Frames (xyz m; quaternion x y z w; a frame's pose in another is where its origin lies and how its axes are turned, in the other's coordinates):
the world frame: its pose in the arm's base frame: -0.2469 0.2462 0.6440 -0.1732 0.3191 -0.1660 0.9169
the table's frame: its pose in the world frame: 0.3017 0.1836 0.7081 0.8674 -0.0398 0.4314 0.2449
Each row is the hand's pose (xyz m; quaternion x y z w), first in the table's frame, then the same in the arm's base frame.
Working: the table's frame: its pose in the arm's base frame: 0.4674 0.4334 0.9285 0.8839 -0.0276 0.0850 0.4591

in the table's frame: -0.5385 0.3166 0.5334 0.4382 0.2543 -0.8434 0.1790
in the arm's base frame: -0.0361 -0.2004 0.7885 -0.3610 -0.8945 0.1351 0.2264
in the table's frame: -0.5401 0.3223 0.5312 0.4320 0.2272 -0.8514 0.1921
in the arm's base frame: -0.0386 -0.2020 0.7940 -0.3723 -0.8883 0.1618 0.2150
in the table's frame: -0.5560 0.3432 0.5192 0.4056 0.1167 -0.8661 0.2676
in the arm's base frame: -0.0584 -0.2047 0.8149 -0.4368 -0.8463 0.2605 0.1588
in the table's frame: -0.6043 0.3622 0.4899 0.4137 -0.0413 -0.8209 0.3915
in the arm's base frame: -0.1120 -0.1932 0.8383 -0.5621 -0.7310 0.3687 0.1173
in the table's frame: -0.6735 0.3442 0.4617 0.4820 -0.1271 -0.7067 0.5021
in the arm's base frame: -0.1814 -0.1618 0.8275 -0.6954 -0.5934 0.3808 0.1390
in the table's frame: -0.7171 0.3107 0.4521 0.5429 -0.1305 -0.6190 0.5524
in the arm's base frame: -0.2212 -0.1359 0.7982 -0.7656 -0.5181 0.3376 0.1773
